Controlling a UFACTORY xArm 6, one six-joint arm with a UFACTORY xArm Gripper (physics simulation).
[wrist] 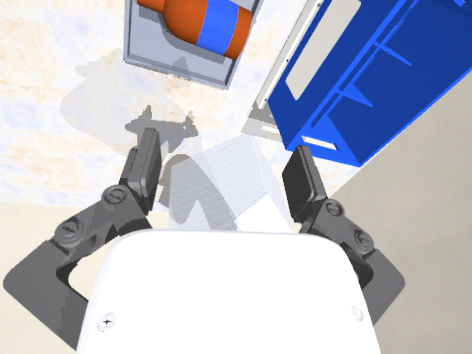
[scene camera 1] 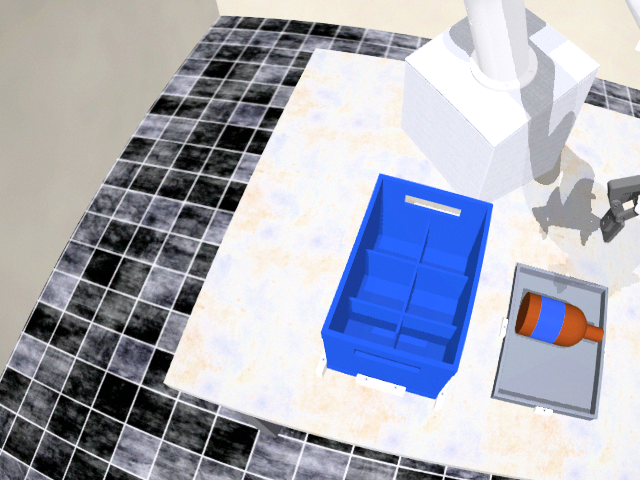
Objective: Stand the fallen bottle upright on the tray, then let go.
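Pixels of known places: gripper, between the fingertips: [wrist: 227, 152] [scene camera 1: 634, 237]; arm's base, origin of its link: [scene camera 1: 503, 64].
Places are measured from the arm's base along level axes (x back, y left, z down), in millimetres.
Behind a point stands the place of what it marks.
An orange-brown bottle [scene camera 1: 552, 320] {x -413, y 97, z 169 mm} [wrist: 218, 25] {x -407, y 97, z 168 mm} with a blue band lies on its side in the grey tray [scene camera 1: 542, 409] {x -549, y 100, z 230 mm} [wrist: 175, 77] {x -294, y 156, z 230 mm}. In the scene view its base is toward the left wall of the tray and its neck reaches the right wall. In the wrist view part of it is cut off by the top edge. My gripper [wrist: 227, 152] {x -407, y 112, z -85 mm} is open and empty, above the table and apart from the bottle, which lies beyond the fingertips. In the scene view a finger of it shows at the right edge; the rest is out of frame.
A blue crate [scene camera 1: 391, 351] {x -516, y -172, z 70 mm} [wrist: 325, 135] {x -251, y -150, z 140 mm} with several compartments stands on the table [scene camera 1: 268, 310] {x -410, y -382, z 245 mm} beside the tray, left of it in the scene view. The white robot base block [scene camera 1: 444, 124] {x -62, y -100, z 114 mm} [wrist: 200, 190] {x -75, y 98, z 122 mm} stands behind them. Small white brackets sit at the outer edges of crate and tray.
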